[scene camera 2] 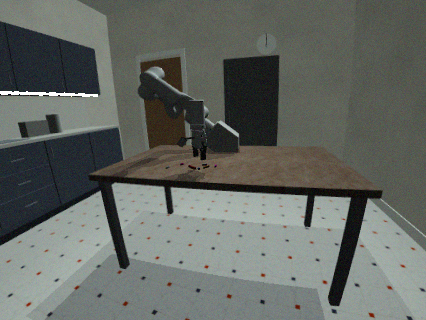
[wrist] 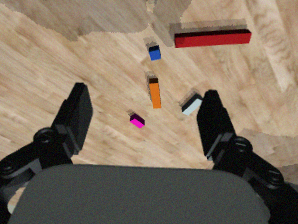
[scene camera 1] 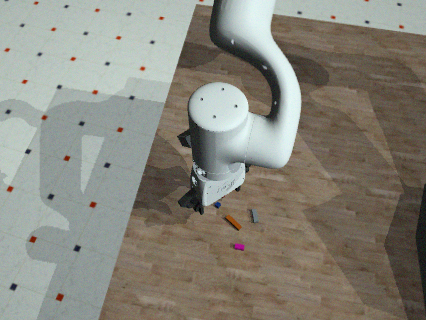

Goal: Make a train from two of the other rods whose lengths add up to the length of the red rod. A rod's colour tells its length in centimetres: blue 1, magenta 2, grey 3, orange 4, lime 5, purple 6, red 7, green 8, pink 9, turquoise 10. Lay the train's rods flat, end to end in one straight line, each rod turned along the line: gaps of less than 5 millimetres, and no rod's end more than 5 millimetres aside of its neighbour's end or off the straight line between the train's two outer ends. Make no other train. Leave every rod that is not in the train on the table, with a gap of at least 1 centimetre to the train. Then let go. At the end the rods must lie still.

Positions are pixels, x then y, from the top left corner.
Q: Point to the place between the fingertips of my gripper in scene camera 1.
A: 216, 197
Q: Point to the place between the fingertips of my gripper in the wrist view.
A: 146, 100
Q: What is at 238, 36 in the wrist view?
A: A red rod.
